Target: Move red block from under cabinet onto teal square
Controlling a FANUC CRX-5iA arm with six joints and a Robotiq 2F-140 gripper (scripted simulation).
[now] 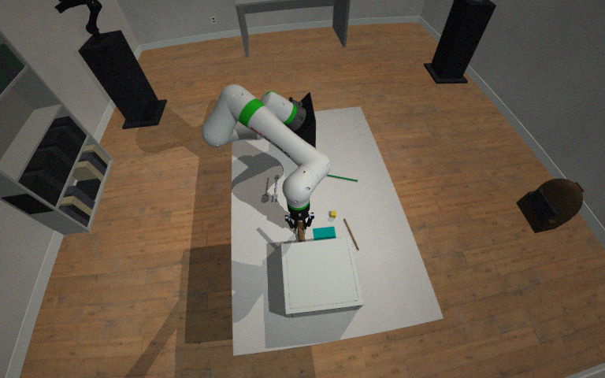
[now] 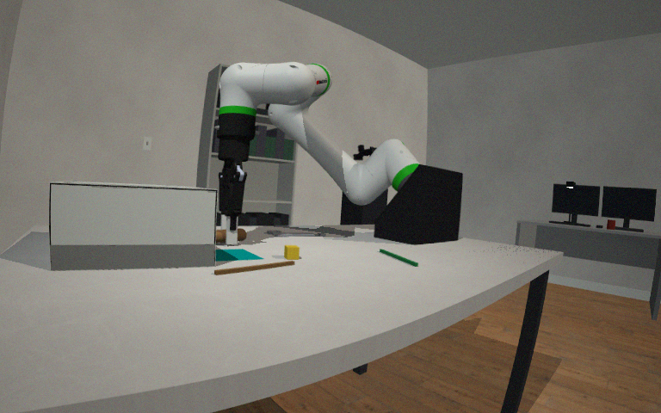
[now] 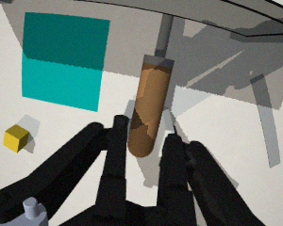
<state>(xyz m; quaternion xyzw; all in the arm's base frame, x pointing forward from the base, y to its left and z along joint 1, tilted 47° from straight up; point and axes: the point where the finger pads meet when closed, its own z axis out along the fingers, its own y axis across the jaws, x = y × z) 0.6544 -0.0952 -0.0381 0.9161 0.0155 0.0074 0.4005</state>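
Right now my hand is 4 cm short of the teal square, 12 cm to the right of it and 4 cm above it. The rest, counted from my hand: red block 22 cm ahead, 11 cm to the left, 2 cm below; then tool 14 cm ahead, 4 cm to the left, 2 cm below; then yellow cube 8 cm behind, 17 cm to the left, 2 cm below.
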